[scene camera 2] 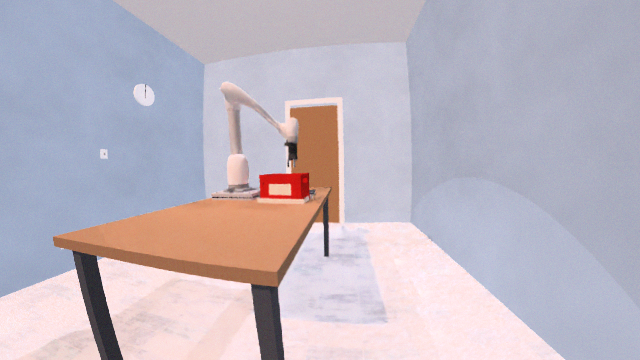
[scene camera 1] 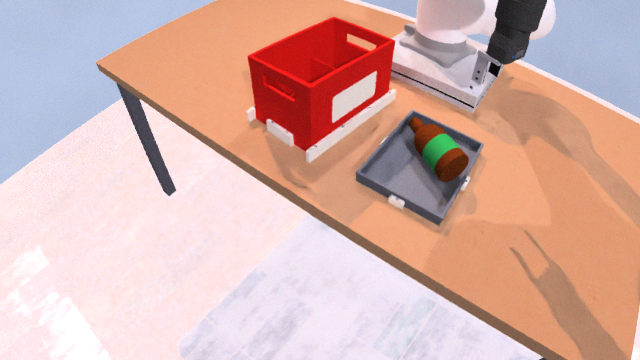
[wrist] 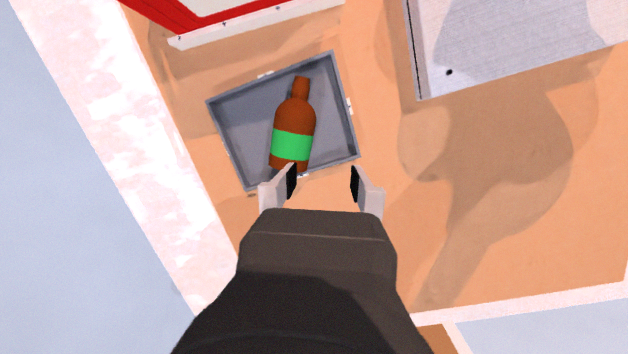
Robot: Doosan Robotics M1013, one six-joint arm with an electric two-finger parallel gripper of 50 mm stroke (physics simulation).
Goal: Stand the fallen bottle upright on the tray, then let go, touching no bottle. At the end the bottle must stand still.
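I can see a grey tray point(wrist: 248, 117) in the wrist view. My own gripper point(wrist: 323, 175) is in that view too, and scene camera 1 also shows me the gripper point(scene camera 1: 485, 77).
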